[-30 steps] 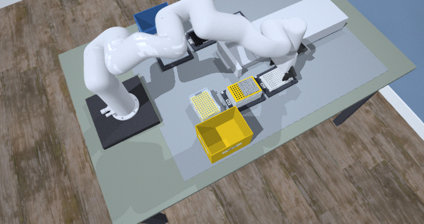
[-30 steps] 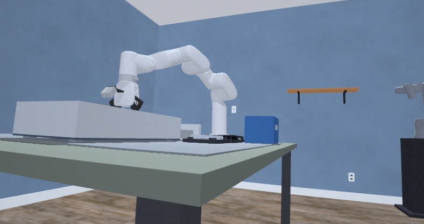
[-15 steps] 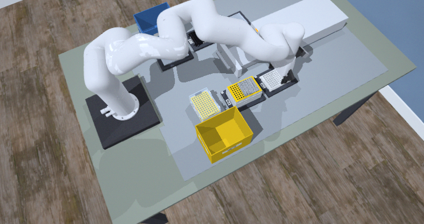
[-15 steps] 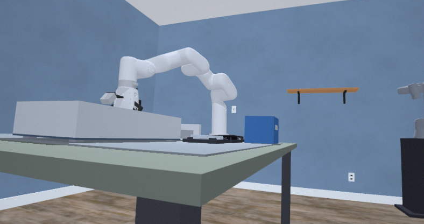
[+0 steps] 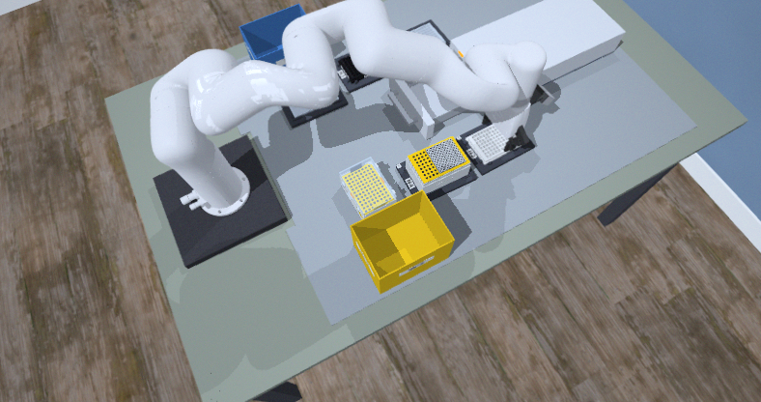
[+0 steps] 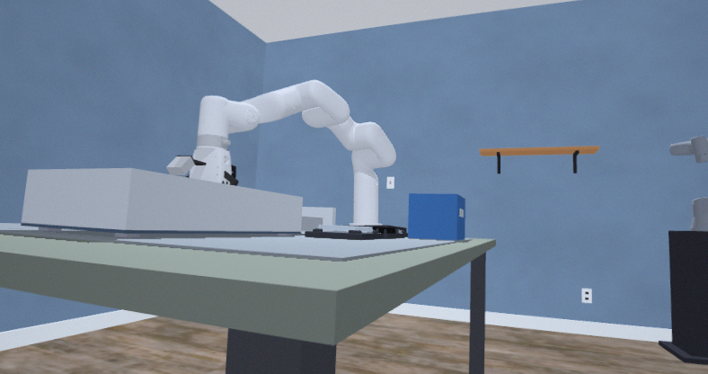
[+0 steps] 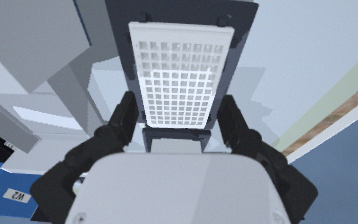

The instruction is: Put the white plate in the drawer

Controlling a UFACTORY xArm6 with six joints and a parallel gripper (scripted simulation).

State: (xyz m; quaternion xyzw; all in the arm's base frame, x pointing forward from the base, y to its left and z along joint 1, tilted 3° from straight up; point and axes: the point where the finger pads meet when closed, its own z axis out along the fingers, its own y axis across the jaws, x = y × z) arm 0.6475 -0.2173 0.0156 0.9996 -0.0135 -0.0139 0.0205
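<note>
Now: hand 3 cm above the white plate. Round my hand: drawer (2 cm behind, 19 cm to the left, 3 cm below); cooler CD (12 cm ahead, 19 cm to the left, 2 cm below); yellow tip rack (18 cm behind).
</note>
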